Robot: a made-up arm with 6 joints. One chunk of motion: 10 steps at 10 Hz.
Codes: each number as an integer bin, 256 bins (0 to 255) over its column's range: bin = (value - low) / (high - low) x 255, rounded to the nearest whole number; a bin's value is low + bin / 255 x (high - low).
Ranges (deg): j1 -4.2..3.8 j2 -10.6..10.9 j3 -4.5..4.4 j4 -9.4..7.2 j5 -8..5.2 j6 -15.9..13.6
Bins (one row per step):
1: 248 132 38 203 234 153
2: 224 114 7 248 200 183
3: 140 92 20 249 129 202
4: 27 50 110 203 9 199
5: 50 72 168 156 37 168
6: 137 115 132 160 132 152
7: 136 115 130 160 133 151
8: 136 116 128 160 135 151
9: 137 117 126 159 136 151
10: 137 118 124 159 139 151
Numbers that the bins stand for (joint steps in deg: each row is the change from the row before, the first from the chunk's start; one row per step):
1: 3.580 0.529 -3.174 3.815 4.113 1.800
2: 2.827 -0.988 -4.256 6.744 2.353 5.271
3: 0.192 -2.843 -3.802 6.809 -1.322 7.469
4: -3.353 -6.384 -0.661 3.815 -7.534 7.122
5: -2.631 -4.529 1.364 0.755 -6.085 3.535
6: 0.098 -0.904 0.107 1.016 -1.167 1.684
7: 0.067 -0.904 0.037 1.016 -1.115 1.569
8: 0.067 -0.820 -0.033 1.016 -1.012 1.569
9: 0.098 -0.735 -0.102 0.951 -0.960 1.569
10: 0.098 -0.651 -0.172 0.951 -0.805 1.569

